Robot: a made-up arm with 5 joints. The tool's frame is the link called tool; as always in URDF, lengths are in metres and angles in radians. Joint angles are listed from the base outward.
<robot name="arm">
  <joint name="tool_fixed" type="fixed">
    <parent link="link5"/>
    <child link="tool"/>
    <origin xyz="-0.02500 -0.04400 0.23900"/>
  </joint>
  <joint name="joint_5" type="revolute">
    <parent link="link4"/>
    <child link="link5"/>
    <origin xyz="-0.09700 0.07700 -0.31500"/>
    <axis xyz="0 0 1"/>
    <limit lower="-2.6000" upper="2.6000"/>
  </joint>
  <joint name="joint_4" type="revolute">
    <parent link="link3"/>
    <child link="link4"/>
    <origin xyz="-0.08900 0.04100 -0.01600"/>
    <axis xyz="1 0 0"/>
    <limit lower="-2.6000" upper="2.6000"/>
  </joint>
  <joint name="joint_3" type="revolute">
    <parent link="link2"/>
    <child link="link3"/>
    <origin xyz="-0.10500 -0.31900 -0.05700"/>
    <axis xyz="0 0 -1"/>
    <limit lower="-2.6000" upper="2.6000"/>
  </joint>
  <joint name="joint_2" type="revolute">
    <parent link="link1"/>
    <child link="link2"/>
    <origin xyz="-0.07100 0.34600 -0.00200"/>
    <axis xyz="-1 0 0"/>
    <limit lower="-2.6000" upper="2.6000"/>
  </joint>
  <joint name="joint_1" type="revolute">
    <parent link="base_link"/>
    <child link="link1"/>
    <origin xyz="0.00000 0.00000 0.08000"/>
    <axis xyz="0 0 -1"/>
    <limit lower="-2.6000" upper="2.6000"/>
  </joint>
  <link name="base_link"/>
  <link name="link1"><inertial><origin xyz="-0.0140 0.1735 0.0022"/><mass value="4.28"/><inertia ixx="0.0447" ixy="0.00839" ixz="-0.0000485" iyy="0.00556" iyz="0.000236" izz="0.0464"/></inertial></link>
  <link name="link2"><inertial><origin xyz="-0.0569 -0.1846 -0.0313"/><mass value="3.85"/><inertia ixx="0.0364" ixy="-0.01" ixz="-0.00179" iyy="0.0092" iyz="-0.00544" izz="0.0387"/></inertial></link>
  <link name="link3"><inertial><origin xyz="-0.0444 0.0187 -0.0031"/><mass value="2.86"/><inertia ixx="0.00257" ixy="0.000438" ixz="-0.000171" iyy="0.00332" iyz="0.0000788" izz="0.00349"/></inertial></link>
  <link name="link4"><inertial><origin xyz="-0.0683 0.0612 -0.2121"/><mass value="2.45"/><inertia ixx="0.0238" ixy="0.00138" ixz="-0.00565" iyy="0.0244" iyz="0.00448" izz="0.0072"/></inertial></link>
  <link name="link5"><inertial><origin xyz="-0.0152 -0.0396 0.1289"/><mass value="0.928"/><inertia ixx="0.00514" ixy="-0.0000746" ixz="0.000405" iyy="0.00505" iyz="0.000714" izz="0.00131"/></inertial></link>
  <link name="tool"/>
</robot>
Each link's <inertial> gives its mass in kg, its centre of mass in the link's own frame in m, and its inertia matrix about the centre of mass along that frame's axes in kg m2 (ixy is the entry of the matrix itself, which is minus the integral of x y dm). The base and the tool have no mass. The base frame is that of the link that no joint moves.
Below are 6 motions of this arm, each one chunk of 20 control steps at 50 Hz.
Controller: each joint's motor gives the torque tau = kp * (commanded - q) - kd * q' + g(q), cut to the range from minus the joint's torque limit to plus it. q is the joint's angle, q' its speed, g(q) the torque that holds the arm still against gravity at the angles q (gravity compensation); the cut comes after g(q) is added. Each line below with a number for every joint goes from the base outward.
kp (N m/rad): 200 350 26 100 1.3
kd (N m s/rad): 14 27 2.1 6.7 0.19
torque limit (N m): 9 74 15 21 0.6
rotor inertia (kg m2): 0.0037 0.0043 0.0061 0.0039 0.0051
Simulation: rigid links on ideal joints. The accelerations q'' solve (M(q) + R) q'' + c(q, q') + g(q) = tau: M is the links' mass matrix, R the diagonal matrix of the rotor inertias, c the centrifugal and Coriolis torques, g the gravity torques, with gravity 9.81 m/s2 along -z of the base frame. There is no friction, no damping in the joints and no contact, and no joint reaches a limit. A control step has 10 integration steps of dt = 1/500 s. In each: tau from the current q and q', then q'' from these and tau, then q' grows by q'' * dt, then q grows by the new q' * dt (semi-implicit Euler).
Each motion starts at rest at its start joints. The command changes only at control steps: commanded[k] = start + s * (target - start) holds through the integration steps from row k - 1 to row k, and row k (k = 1, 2, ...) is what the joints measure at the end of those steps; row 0 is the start. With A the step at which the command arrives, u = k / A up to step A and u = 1 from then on. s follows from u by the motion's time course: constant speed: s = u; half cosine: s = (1 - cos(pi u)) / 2; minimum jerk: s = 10 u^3 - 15 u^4 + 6 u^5; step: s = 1 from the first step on.
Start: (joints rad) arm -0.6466 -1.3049 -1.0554 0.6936 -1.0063
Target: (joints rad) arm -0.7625 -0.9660 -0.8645 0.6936 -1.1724
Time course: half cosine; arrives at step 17
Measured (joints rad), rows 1 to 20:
1: -0.6466 -1.3046 -1.0552 0.6934 -1.0061
2: -0.6463 -1.3034 -1.0542 0.6928 -1.0055
3: -0.6458 -1.3004 -1.0518 0.6915 -1.0040
4: -0.6450 -1.2948 -1.0476 0.6895 -1.0015
5: -0.6439 -1.2860 -1.0412 0.6870 -0.9982
6: -0.6428 -1.2738 -1.0325 0.6840 -0.9944
7: -0.6418 -1.2581 -1.0217 0.6811 -0.9906
8: -0.6410 -1.2389 -1.0091 0.6788 -0.9877
9: -0.6405 -1.2164 -0.9951 0.6773 -0.9866
10: -0.6405 -1.1914 -0.9803 0.6766 -0.9879
11: -0.6416 -1.1646 -0.9650 0.6763 -0.9917
12: -0.6441 -1.1370 -0.9496 0.6764 -0.9982
13: -0.6486 -1.1096 -0.9345 0.6767 -1.0069
14: -0.6557 -1.0834 -0.9198 0.6770 -1.0175
15: -0.6657 -1.0594 -0.9057 0.6775 -1.0295
16: -0.6791 -1.0385 -0.8923 0.6781 -1.0425
17: -0.6951 -1.0208 -0.8804 0.6801 -1.0569
18: -0.7126 -1.0063 -0.8710 0.6839 -1.0734
19: -0.7305 -0.9945 -0.8642 0.6890 -1.0920
20: -0.7478 -0.9849 -0.8603 0.6947 -1.1122

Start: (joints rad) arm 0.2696 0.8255 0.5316 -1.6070 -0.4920
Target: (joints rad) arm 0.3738 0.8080 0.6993 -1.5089 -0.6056
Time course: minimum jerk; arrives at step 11
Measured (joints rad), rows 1 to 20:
1: 0.2696 0.8255 0.5316 -1.6069 -0.4920
2: 0.2700 0.8255 0.5313 -1.6062 -0.4922
3: 0.2712 0.8253 0.5307 -1.6041 -0.4927
4: 0.2738 0.8249 0.5296 -1.5997 -0.4941
5: 0.2782 0.8240 0.5287 -1.5926 -0.4965
6: 0.2847 0.8227 0.5287 -1.5829 -0.5004
7: 0.2932 0.8210 0.5308 -1.5712 -0.5057
8: 0.3030 0.8190 0.5362 -1.5587 -0.5124
9: 0.3137 0.8168 0.5457 -1.5465 -0.5203
10: 0.3243 0.8147 0.5599 -1.5359 -0.5290
11: 0.3344 0.8128 0.5783 -1.5275 -0.5383
12: 0.3437 0.8113 0.6000 -1.5213 -0.5477
13: 0.3520 0.8101 0.6235 -1.5170 -0.5571
14: 0.3596 0.8091 0.6475 -1.5140 -0.5661
15: 0.3663 0.8084 0.6708 -1.5121 -0.5747
16: 0.3722 0.8079 0.6926 -1.5107 -0.5825
17: 0.3774 0.8075 0.7120 -1.5099 -0.5894
18: 0.3817 0.8073 0.7288 -1.5093 -0.5953
19: 0.3852 0.8071 0.7426 -1.5090 -0.6003
20: 0.3878 0.8070 0.7534 -1.5087 -0.6044

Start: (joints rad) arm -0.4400 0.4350 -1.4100 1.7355 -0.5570
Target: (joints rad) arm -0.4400 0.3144 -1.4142 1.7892 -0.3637
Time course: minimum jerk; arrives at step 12
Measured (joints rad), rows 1 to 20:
1: -0.4400 0.4349 -1.4100 1.7356 -0.5570
2: -0.4399 0.4345 -1.4099 1.7362 -0.5572
3: -0.4397 0.4332 -1.4099 1.7380 -0.5575
4: -0.4392 0.4303 -1.4098 1.7416 -0.5580
5: -0.4383 0.4252 -1.4098 1.7471 -0.5581
6: -0.4371 0.4177 -1.4098 1.7543 -0.5571
7: -0.4357 0.4078 -1.4098 1.7623 -0.5543
8: -0.4343 0.3959 -1.4098 1.7704 -0.5486
9: -0.4333 0.3827 -1.4098 1.7775 -0.5395
10: -0.4328 0.3692 -1.4096 1.7827 -0.5267
11: -0.4331 0.3564 -1.4095 1.7856 -0.5104
12: -0.4341 0.3448 -1.4093 1.7862 -0.4914
13: -0.4357 0.3350 -1.4092 1.7852 -0.4708
14: -0.4376 0.3270 -1.4092 1.7834 -0.4500
15: -0.4396 0.3207 -1.4095 1.7815 -0.4299
16: -0.4415 0.3160 -1.4101 1.7799 -0.4115
17: -0.4431 0.3126 -1.4112 1.7790 -0.3955
18: -0.4443 0.3103 -1.4126 1.7786 -0.3820
19: -0.4451 0.3090 -1.4143 1.7788 -0.3713
20: -0.4455 0.3085 -1.4162 1.7796 -0.3632

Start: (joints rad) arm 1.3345 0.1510 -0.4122 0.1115 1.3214
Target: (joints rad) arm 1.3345 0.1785 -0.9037 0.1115 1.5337
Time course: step
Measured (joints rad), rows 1 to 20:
1: 1.3410 0.1499 -0.4458 0.1198 1.3351
2: 1.3514 0.1499 -0.5033 0.1293 1.3639
3: 1.3606 0.1519 -0.5634 0.1345 1.3978
4: 1.3664 0.1553 -0.6196 0.1360 1.4313
5: 1.3679 0.1594 -0.6697 0.1352 1.4615
6: 1.3657 0.1637 -0.7147 0.1329 1.4866
7: 1.3610 0.1677 -0.7556 0.1297 1.5060
8: 1.3547 0.1714 -0.7931 0.1258 1.5197
9: 1.3477 0.1747 -0.8272 0.1217 1.5280
10: 1.3405 0.1775 -0.8579 0.1174 1.5317
11: 1.3336 0.1799 -0.8851 0.1131 1.5314
12: 1.3274 0.1819 -0.9087 0.1092 1.5282
13: 1.3221 0.1835 -0.9286 0.1056 1.5228
14: 1.3179 0.1848 -0.9448 0.1026 1.5161
15: 1.3147 0.1857 -0.9572 0.1002 1.5089
16: 1.3126 0.1862 -0.9661 0.0985 1.5017
17: 1.3116 0.1865 -0.9716 0.0974 1.4951
18: 1.3115 0.1864 -0.9739 0.0970 1.4895
19: 1.3121 0.1862 -0.9736 0.0972 1.4853
20: 1.3135 0.1857 -0.9708 0.0980 1.4826

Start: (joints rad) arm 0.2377 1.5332 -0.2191 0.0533 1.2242
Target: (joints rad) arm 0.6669 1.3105 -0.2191 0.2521 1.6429
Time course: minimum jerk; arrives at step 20
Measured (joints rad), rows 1 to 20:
1: 0.2377 1.5332 -0.2192 0.0533 1.2242
2: 0.2380 1.5329 -0.2196 0.0534 1.2242
3: 0.2388 1.5318 -0.2209 0.0538 1.2243
4: 0.2409 1.5296 -0.2237 0.0548 1.2245
5: 0.2449 1.5255 -0.2284 0.0567 1.2251
6: 0.2515 1.5193 -0.2351 0.0599 1.2264
7: 0.2613 1.5107 -0.2432 0.0649 1.2289
8: 0.2743 1.5000 -0.2523 0.0720 1.2330
9: 0.2905 1.4873 -0.2614 0.0813 1.2395
10: 0.3099 1.4727 -0.2699 0.0928 1.2488
11: 0.3324 1.4565 -0.2771 0.1063 1.2612
12: 0.3578 1.4391 -0.2824 0.1212 1.2769
13: 0.3859 1.4210 -0.2853 0.1372 1.2960
14: 0.4166 1.4027 -0.2855 0.1538 1.3182
15: 0.4497 1.3849 -0.2829 0.1704 1.3432
16: 0.4850 1.3681 -0.2775 0.1865 1.3705
17: 0.5217 1.3534 -0.2692 0.2021 1.3995
18: 0.5578 1.3419 -0.2578 0.2176 1.4301
19: 0.5917 1.3336 -0.2438 0.2323 1.4620
20: 0.6225 1.3280 -0.2280 0.2455 1.4945

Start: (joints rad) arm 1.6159 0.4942 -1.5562 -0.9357 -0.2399
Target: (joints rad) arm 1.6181 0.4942 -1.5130 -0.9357 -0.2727
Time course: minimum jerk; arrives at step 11
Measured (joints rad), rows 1 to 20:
1: 1.6159 0.4942 -1.5562 -0.9357 -0.2399
2: 1.6159 0.4942 -1.5561 -0.9358 -0.2399
3: 1.6159 0.4942 -1.5557 -0.9359 -0.2399
4: 1.6159 0.4941 -1.5549 -0.9361 -0.2401
5: 1.6159 0.4941 -1.5535 -0.9364 -0.2404
6: 1.6158 0.4940 -1.5513 -0.9368 -0.2410
7: 1.6159 0.4939 -1.5482 -0.9371 -0.2420
8: 1.6159 0.4939 -1.5444 -0.9373 -0.2435
9: 1.6160 0.4939 -1.5401 -0.9374 -0.2454
10: 1.6162 0.4939 -1.5355 -0.9373 -0.2478
11: 1.6165 0.4939 -1.5308 -0.9370 -0.2505
12: 1.6168 0.4940 -1.5264 -0.9366 -0.2534
13: 1.6172 0.4941 -1.5222 -0.9362 -0.2565
14: 1.6176 0.4942 -1.5185 -0.9357 -0.2594
15: 1.6180 0.4943 -1.5153 -0.9353 -0.2623
16: 1.6184 0.4943 -1.5127 -0.9350 -0.2649
17: 1.6187 0.4944 -1.5105 -0.9347 -0.2673
18: 1.6189 0.4944 -1.5089 -0.9345 -0.2694
19: 1.6191 0.4945 -1.5078 -0.9344 -0.2711
20: 1.6192 0.4945 -1.5071 -0.9343 -0.2726

